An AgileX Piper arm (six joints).
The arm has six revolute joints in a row. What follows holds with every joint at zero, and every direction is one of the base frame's. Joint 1 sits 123.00 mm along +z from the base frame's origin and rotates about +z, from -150.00 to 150.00 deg. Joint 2 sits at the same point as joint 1 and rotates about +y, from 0.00 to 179.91 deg. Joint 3 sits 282.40 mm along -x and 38.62 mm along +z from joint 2 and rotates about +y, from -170.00 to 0.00 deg. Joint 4 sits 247.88 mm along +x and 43.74 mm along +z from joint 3 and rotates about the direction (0.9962, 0, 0.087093), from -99.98 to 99.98 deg. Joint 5 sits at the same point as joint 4 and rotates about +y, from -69.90 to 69.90 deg. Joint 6 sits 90.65 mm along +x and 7.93 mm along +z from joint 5 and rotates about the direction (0.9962, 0, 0.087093), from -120.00 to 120.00 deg. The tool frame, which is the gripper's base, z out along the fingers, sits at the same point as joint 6; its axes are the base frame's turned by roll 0.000, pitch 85.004 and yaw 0.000 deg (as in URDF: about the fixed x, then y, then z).
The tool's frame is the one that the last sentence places.
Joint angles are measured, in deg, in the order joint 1, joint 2, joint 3, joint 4, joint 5, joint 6. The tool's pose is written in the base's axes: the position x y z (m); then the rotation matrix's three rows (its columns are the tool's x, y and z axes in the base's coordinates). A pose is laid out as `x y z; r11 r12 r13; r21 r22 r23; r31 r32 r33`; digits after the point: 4 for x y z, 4 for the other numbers.
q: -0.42 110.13 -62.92 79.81 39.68 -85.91
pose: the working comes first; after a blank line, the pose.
Where each joint sits with the arm in this pose, in the base's axes (m; each line is computed from the numbers above, not from the rounded line before):
joint 1: 0.0000 0.0000 0.1230
joint 2: 0.0000 0.0000 0.1230
joint 3: 0.1334 -0.0010 0.3749
joint 4: 0.3339 -0.0024 0.2227
joint 5: 0.3339 -0.0024 0.2227
joint 6: 0.3793 0.0544 0.1680
the tool: 0.3793 0.0544 0.1680

0.3793 0.0544 0.1680; -0.7008 -0.5101 0.4987; -0.1173 0.7719 0.6248; -0.7037 0.3793 -0.6008
